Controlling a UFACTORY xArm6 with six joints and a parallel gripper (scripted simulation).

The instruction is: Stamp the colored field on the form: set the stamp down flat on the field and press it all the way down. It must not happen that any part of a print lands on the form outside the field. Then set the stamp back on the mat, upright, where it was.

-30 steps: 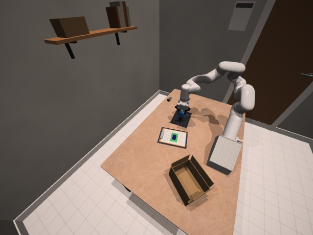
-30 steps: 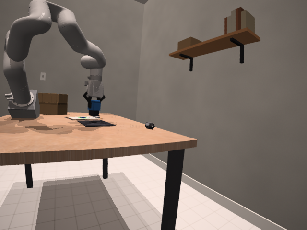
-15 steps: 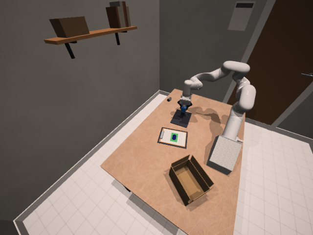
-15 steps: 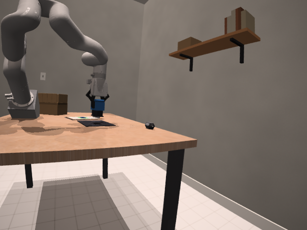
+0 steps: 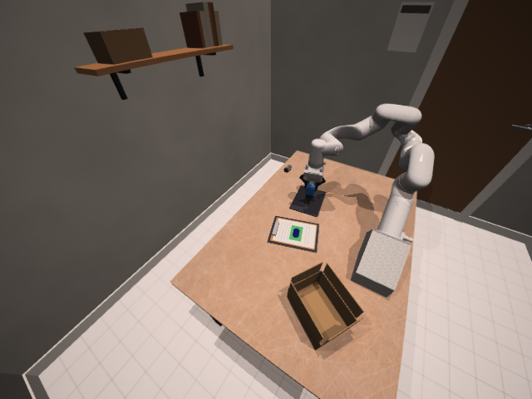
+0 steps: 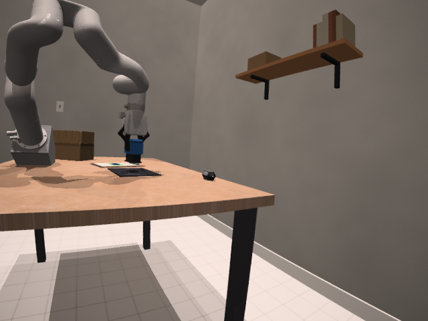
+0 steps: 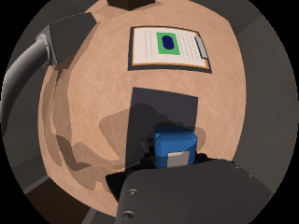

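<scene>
Now: hand 20 mm above the blue stamp. The rest, counted from my hand: form: 270 mm to the left, 100 mm below; dark object: 250 mm to the right, 230 mm ahead, 90 mm below; dark mat: 110 mm below.
</scene>
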